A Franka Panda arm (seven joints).
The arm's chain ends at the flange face. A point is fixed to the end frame.
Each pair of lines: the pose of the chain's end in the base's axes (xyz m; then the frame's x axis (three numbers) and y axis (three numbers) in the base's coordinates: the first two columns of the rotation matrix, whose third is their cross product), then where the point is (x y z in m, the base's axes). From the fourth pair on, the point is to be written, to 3 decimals.
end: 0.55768 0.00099 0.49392 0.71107 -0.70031 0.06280 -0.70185 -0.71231 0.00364
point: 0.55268 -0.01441 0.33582
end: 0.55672 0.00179 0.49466 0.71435 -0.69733 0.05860 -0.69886 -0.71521 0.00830
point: 0.55080 -0.01369 0.33659
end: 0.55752 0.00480 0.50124 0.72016 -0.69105 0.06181 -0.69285 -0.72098 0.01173
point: 0.55172 -0.01147 0.34325
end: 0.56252 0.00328 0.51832 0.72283 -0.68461 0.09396 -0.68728 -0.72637 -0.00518
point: 0.562 -0.015 0.360
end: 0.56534 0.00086 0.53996 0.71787 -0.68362 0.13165 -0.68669 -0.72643 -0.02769
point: 0.572 -0.019 0.382
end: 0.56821 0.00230 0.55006 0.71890 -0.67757 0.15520 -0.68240 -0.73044 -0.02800
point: 0.578 -0.020 0.393
